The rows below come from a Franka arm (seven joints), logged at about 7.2 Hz.
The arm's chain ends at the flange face. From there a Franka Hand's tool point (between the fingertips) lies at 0.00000 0.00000 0.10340 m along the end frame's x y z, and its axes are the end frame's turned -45 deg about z.
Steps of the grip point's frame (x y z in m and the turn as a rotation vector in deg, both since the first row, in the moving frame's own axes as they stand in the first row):
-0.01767 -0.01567 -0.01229 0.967 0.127 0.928
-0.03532 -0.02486 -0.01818 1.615 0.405 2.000
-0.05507 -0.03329 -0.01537 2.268 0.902 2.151
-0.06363 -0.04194 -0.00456 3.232 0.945 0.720
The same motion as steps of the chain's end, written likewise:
-0.02251 0.00282 -0.01228 0.774 -0.594 0.928
-0.04106 0.01000 -0.01814 1.428 -0.856 2.000
-0.06081 0.01948 -0.01528 2.242 -0.966 2.151
-0.07177 0.02068 -0.00438 2.954 -1.617 0.720

